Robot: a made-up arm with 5 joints.
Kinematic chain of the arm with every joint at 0, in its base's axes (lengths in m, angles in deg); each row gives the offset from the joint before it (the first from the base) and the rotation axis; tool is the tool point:
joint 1: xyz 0 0 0.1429 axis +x
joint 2: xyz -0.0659 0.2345 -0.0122 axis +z
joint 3: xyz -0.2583 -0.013 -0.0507 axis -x
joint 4: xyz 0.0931 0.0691 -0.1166 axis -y
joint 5: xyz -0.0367 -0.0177 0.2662 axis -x
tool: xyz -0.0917 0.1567 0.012
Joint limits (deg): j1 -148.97..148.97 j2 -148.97..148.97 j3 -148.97..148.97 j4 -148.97..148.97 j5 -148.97..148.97
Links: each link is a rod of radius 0.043 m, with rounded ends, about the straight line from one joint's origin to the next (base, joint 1, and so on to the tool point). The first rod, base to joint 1, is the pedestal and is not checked.
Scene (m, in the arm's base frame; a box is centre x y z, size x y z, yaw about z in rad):
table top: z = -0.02
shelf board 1: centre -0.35 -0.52 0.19 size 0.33 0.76 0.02 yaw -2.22
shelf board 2: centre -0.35 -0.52 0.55 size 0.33 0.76 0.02 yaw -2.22
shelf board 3: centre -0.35 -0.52 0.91 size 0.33 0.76 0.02 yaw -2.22
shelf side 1: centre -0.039 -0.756 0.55 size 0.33 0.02 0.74 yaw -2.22
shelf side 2: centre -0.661 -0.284 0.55 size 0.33 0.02 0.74 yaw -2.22
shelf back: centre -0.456 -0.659 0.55 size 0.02 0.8 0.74 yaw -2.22
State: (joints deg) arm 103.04 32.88 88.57 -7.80 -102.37
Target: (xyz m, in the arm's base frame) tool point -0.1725 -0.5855 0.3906
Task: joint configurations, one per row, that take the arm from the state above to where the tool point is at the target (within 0.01 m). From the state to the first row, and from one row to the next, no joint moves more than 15 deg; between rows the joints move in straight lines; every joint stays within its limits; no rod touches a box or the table.
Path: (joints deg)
1: 107.33 18.80 79.20 -12.23 -104.01
2: 111.62 4.72 69.83 -16.66 -105.64
3: 115.90 -9.36 60.46 -21.10 -107.28
4: 120.19 -23.44 51.09 -25.53 -108.91
5: 124.48 -37.52 41.72 -29.96 -110.55
6: 132.64 -38.44 45.82 -17.98 -105.99
7: 140.81 -39.36 49.92 -6.01 -101.42
8: 148.97 -40.28 54.02 5.97 -96.86

